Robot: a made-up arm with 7 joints.
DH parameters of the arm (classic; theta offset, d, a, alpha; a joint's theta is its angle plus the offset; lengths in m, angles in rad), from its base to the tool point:
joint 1: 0 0.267 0 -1.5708
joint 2: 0 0 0 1.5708
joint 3: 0 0.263 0.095 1.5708
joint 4: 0 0 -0.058 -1.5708
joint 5: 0 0.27 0 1.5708
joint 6: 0 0 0.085 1.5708
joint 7: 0 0 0 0
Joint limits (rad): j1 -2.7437..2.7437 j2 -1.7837..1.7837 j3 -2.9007..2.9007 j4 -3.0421..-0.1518 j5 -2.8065..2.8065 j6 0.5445..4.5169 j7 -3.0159..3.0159
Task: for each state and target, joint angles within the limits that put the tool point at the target. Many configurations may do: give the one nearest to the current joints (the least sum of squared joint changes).
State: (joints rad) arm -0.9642 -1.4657 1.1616 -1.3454 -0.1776 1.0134 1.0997
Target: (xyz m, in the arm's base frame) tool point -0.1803 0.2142 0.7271
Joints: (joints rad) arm -0.4490 -1.4021 0.3050 -1.3987 -0.2735 0.9191 1.0997
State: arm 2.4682 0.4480 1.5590 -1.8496 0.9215 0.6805 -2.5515
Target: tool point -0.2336 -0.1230 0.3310
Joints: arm 1.8219 0.8074 1.7145 -2.5816 0.7734 0.5445 -2.5515
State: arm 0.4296 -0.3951 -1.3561 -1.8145 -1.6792 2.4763 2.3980
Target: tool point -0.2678 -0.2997 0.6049
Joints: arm -0.3632 -0.8417 -1.3645 -1.5145 -1.6474 2.6816 2.3980
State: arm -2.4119 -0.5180 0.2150 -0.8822 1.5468 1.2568 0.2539
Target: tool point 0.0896 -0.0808 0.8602
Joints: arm -2.3805 -0.6718 0.2309 -1.1018 1.5073 1.1551 0.2539
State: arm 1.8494 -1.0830 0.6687 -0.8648 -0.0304 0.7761 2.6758
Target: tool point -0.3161 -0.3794 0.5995
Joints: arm 1.4985 -1.2672 0.9674 -0.8702 0.0161 0.8807 2.6758
